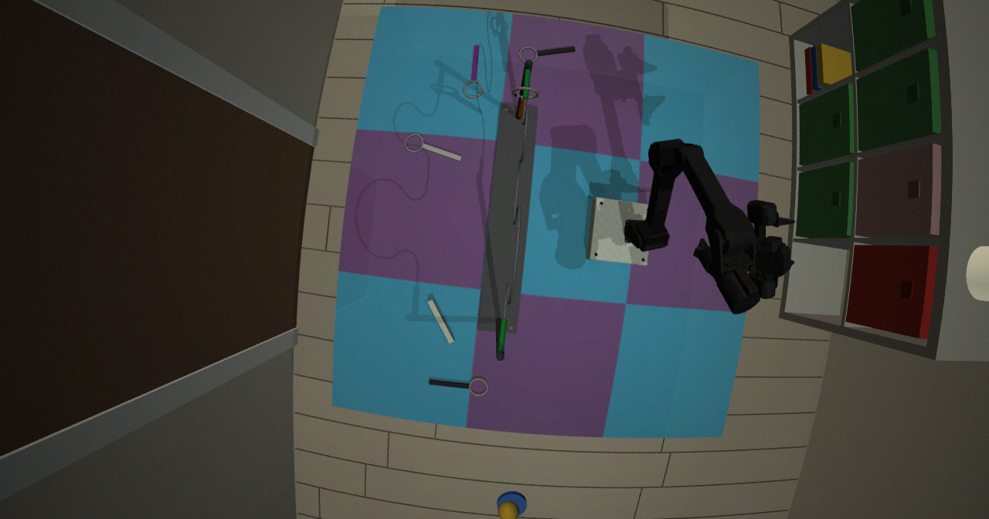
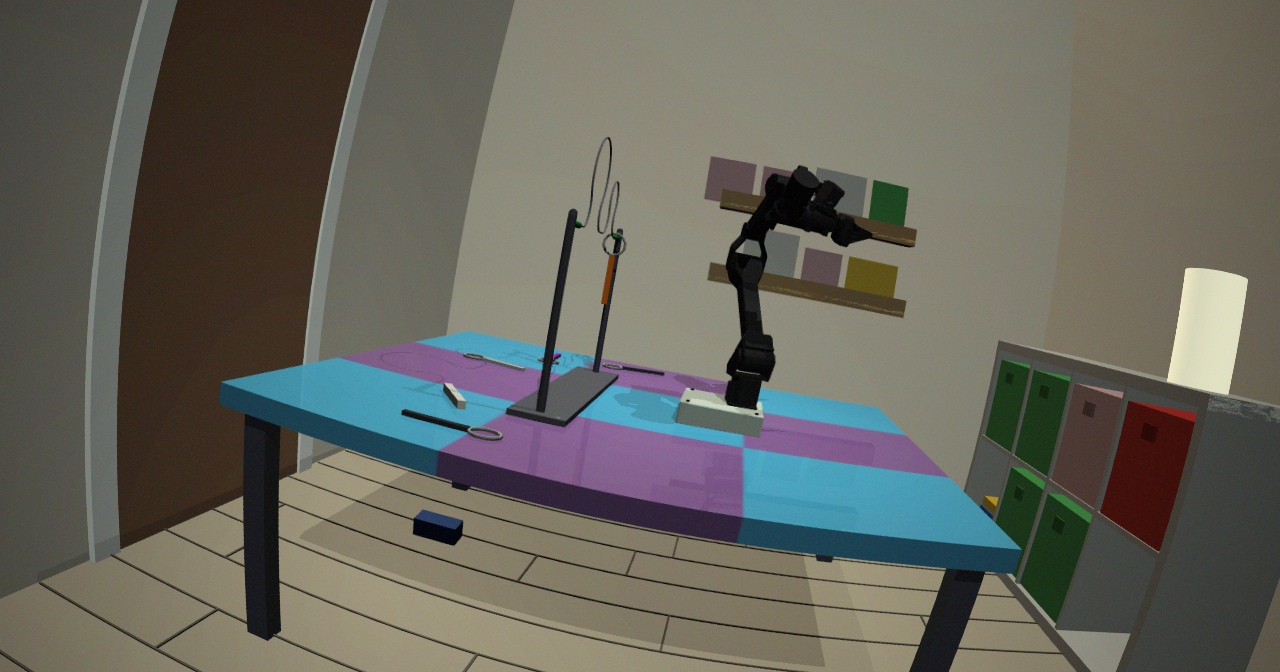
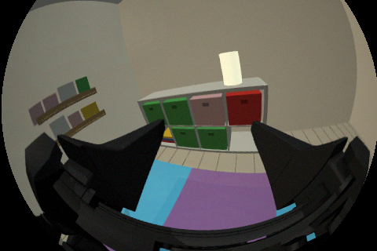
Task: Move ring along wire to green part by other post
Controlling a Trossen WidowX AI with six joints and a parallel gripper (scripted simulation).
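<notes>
Now: the orange-handled ring 54 cm ahead of my gripper tip, 29 cm to the right of it and 17 cm below it. The rest, counted from my gripper tip: white bar (74 cm ahead, 45 cm below, 25 cm to the left).
</notes>
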